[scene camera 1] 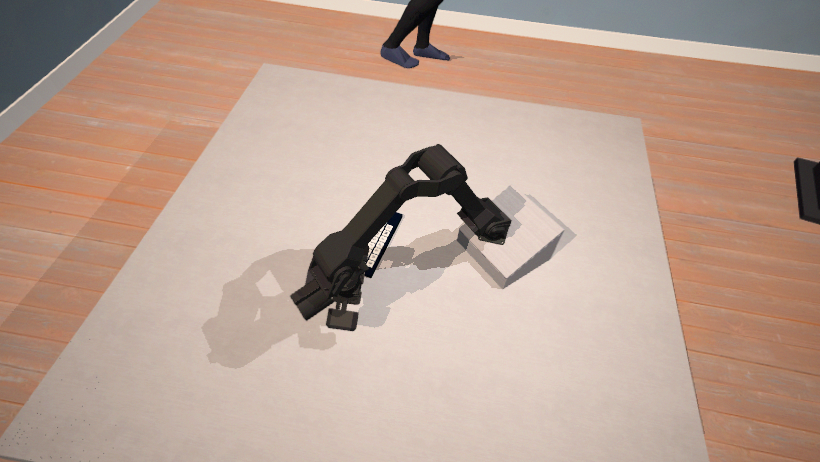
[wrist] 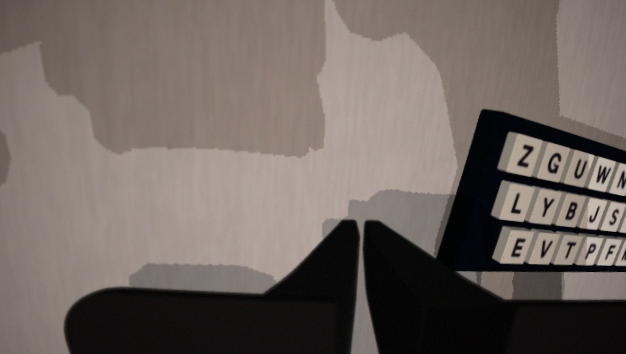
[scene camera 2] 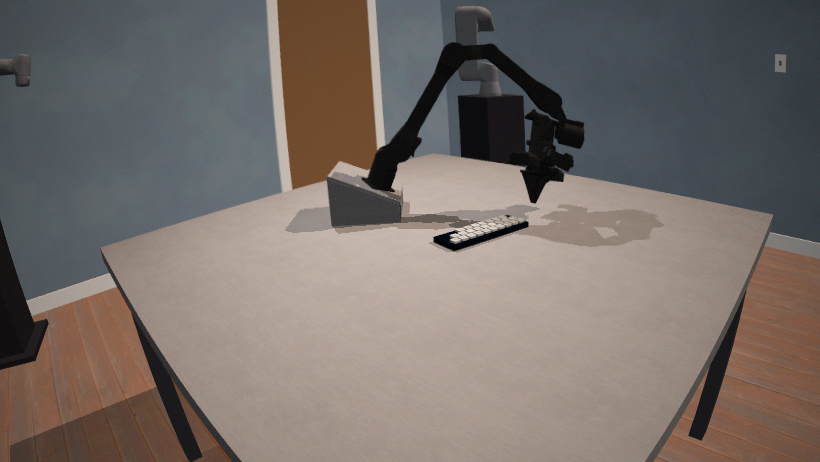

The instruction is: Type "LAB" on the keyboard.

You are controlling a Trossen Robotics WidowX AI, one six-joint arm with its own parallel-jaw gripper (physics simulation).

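Frame: origin at the arm's base, x right, y ahead, z up, level; metres.
Where they show: gripper, fingertip midpoint: [wrist: 359, 234] [scene camera 2: 533, 203]; arm's base, link origin: [scene camera 1: 494, 230] [scene camera 2: 377, 185].
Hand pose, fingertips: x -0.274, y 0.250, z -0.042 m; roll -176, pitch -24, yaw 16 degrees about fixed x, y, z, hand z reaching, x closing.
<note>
Things, the pixels of their top centre, and the offset from my fingertips. Level surfaces: height alone.
- keyboard, top centre: [wrist: 618, 217] [scene camera 2: 483, 226] [scene camera 1: 374, 237] dy +0.022, dx +0.169, dz -0.015 m
- table, surface height: dz -0.032 m
- L key, top centre: [wrist: 517, 203] dy +0.018, dx +0.084, dz -0.015 m
- B key, top centre: [wrist: 571, 211] dy +0.020, dx +0.124, dz -0.015 m
The keyboard [scene camera 1: 381, 246] [scene camera 2: 487, 229] [wrist: 472, 220] is a dark navy board with rows of white letter keys, flat on the table [scene camera 1: 516, 373] [scene camera 2: 401, 315]. In the wrist view its left part shows at the right edge. The L key [wrist: 516, 204] is leftmost in the middle row, with the B key [wrist: 570, 211] two keys to its right. The A key does not show in the wrist view. My gripper [scene camera 2: 534, 200] [wrist: 359, 234] is shut, with a thin gap and nothing between the fingertips. It hangs above the table, left of the keyboard's L end in the wrist view.
The arm stands on a grey wedge-shaped base [scene camera 1: 510, 246] [scene camera 2: 364, 200] on the table. A person's feet [scene camera 1: 399, 56] are on the floor beyond the table. A grey robot arm stands on a dark pedestal [scene camera 2: 490, 126] behind the table.
</note>
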